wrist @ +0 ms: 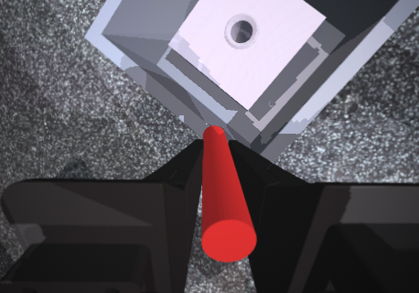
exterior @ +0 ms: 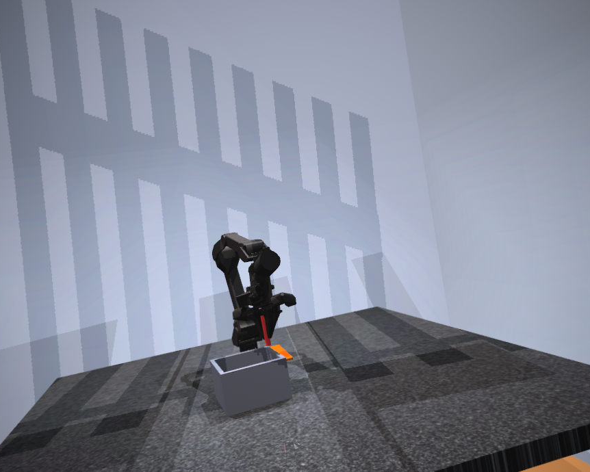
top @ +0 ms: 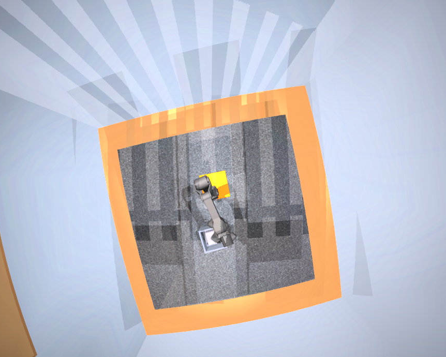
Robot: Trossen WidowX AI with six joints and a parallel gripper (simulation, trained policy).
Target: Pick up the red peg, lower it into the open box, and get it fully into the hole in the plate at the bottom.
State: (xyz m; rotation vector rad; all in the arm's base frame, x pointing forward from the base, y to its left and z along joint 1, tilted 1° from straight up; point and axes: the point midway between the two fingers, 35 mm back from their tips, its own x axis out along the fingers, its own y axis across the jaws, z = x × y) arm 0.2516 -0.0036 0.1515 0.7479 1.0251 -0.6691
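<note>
Right now the grey box is 100 mm below my gripper tip, 70 mm to the right of it and 40 mm ahead of it. The rest, counted from my gripper tip: red peg (20 mm above, 10 mm behind).
</note>
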